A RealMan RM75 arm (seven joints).
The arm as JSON. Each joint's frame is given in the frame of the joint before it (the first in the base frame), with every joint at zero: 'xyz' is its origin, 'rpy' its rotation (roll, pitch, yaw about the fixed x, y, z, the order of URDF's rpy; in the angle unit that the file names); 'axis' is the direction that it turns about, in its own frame. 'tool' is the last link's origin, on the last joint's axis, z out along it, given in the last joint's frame.
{
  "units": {
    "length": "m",
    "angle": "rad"
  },
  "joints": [
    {
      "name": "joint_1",
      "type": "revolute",
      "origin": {
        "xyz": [
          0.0,
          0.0,
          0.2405
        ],
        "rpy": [
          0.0,
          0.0,
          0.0
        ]
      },
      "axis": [
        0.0,
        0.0,
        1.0
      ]
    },
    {
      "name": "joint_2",
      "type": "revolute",
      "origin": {
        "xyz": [
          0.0,
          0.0,
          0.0
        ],
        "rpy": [
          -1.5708,
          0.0,
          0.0
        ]
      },
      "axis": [
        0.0,
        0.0,
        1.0
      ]
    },
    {
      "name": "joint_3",
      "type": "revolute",
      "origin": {
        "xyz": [
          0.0,
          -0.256,
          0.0
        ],
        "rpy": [
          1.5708,
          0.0,
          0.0
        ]
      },
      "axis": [
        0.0,
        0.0,
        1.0
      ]
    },
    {
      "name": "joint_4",
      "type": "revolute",
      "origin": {
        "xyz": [
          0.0,
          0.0,
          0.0
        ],
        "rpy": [
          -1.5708,
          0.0,
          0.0
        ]
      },
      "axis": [
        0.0,
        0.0,
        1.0
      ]
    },
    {
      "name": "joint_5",
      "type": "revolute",
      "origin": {
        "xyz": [
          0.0,
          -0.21,
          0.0
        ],
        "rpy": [
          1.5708,
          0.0,
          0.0
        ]
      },
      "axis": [
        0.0,
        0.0,
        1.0
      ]
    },
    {
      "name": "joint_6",
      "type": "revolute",
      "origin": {
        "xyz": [
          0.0,
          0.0,
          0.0
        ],
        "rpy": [
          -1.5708,
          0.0,
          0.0
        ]
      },
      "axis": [
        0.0,
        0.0,
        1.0
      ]
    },
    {
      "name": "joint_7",
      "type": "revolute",
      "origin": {
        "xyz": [
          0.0,
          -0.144,
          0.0
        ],
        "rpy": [
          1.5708,
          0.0,
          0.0
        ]
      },
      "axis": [
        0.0,
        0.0,
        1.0
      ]
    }
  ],
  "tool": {
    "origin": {
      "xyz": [
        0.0,
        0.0,
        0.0
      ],
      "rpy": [
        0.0,
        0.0,
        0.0
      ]
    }
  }
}
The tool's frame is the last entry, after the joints.
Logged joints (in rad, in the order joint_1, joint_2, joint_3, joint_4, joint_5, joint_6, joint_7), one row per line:
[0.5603, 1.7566, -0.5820, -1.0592, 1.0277, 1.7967, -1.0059]
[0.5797, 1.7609, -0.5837, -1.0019, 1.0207, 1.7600, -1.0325]
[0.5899, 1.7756, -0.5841, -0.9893, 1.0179, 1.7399, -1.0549]
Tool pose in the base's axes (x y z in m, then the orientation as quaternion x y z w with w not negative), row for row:
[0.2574, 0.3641, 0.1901, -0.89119, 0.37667, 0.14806, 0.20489]
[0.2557, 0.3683, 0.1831, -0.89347, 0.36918, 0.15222, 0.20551]
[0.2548, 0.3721, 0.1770, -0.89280, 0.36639, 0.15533, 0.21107]
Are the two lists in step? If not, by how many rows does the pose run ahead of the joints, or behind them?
The pose runs 1 row ahead of the joints: the pose in row i belongs to the joints in row i + 1.
